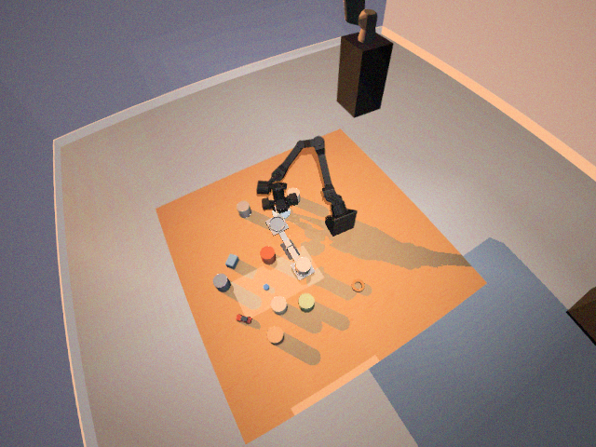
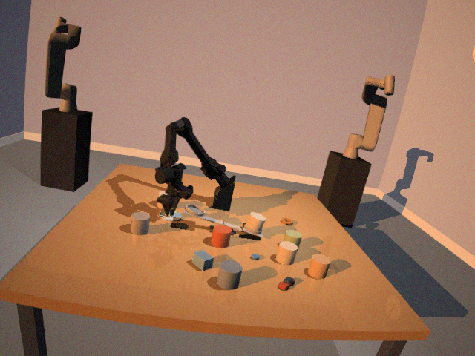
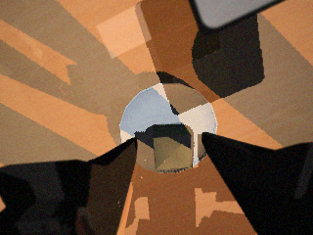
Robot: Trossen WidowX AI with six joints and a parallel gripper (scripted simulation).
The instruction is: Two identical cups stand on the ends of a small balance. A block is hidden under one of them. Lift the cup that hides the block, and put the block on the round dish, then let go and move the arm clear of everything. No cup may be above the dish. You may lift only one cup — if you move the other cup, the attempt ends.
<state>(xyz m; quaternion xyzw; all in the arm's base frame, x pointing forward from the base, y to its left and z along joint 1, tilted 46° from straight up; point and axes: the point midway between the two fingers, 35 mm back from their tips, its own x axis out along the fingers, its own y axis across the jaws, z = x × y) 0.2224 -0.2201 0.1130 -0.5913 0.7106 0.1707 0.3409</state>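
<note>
Right now my gripper tip is right at the pale green block. From my gripper tip the other things lie so: small balance 70 mm ahead, 230 mm to the left, 20 mm above; then grey-beige cylinder 190 mm ahead, 110 mm to the right, 20 mm above; then round dish 10 mm below.
</note>
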